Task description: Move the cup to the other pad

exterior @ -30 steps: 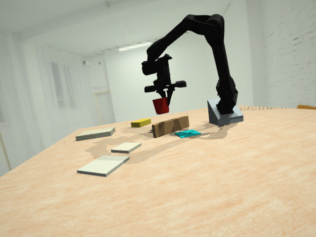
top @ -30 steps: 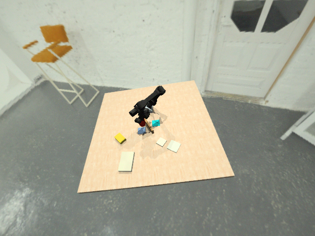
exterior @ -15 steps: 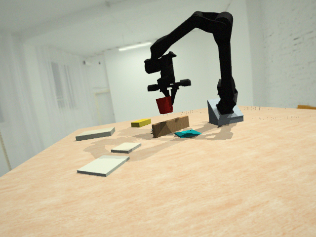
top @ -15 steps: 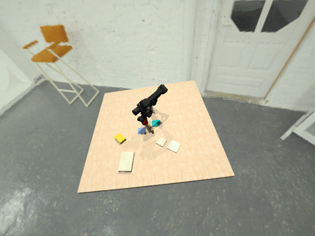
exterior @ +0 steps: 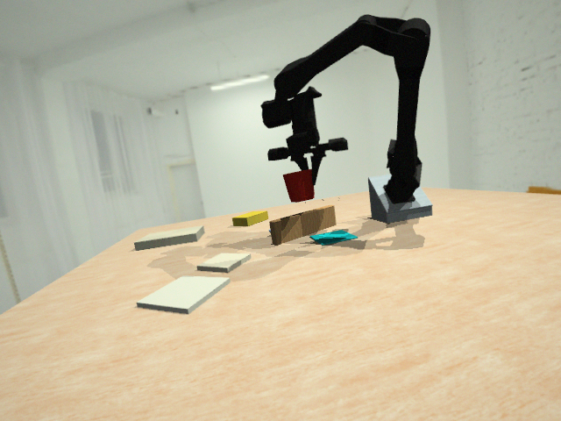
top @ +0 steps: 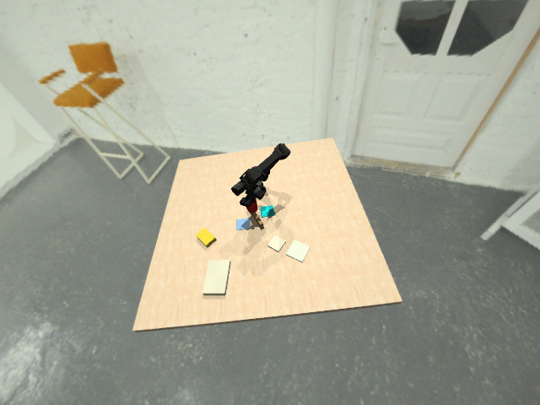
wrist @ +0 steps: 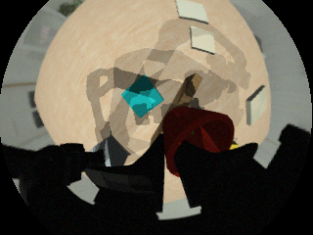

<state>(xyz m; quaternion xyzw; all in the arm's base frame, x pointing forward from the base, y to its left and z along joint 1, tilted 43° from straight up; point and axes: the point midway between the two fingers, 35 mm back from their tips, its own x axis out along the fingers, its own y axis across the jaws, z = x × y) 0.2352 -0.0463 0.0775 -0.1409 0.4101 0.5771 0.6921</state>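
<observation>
The teal pad is 13 cm below my gripper tip, 6 cm to the left of it and 2 cm behind it. Also, from my gripper tip: blue pad: 13 cm below, 9 cm to the right, 7 cm ahead; then red cup: 3 cm ahead, 2 cm to the right; then wooden bar: 10 cm below, 3 cm ahead, 1 cm to the right.
</observation>
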